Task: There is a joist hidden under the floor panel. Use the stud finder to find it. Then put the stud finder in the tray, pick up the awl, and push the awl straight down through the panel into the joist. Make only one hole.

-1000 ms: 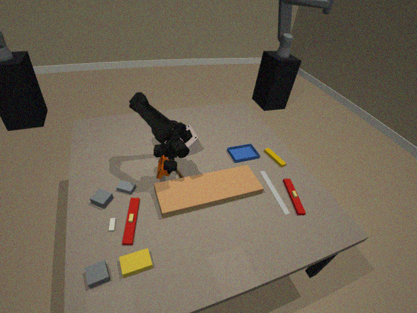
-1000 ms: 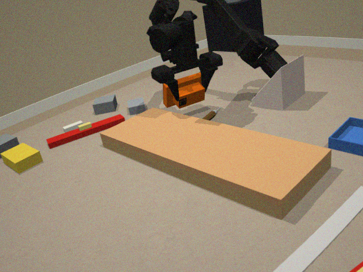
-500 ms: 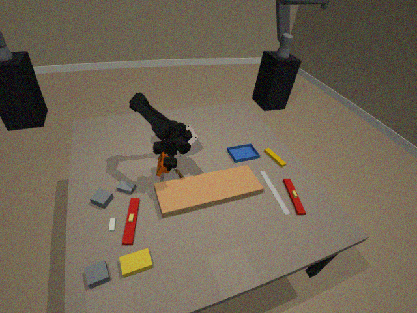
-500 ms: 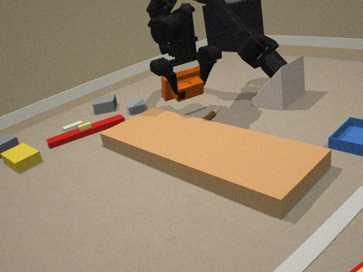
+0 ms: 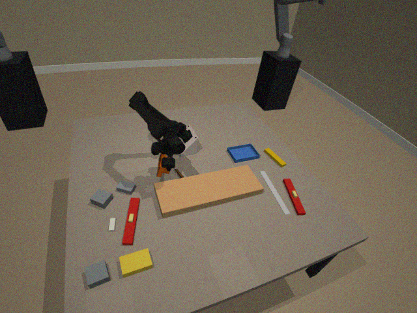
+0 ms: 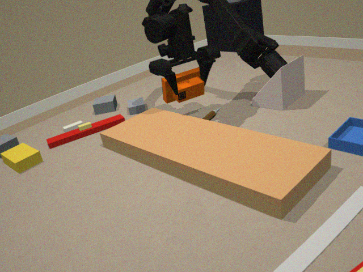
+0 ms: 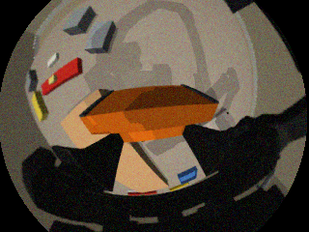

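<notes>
Right now the awl is 2 cm behind my gripper tip, 5 cm to the left of it and 7 cm below it. Round my gripper tip: small white piece 23 cm ahead, 30 cm to the right, 7 cm below; then blue tray 6 cm behind, 47 cm to the left, 7 cm below; then orange stud finder 1 cm ahead, 1 cm to the right.
</notes>
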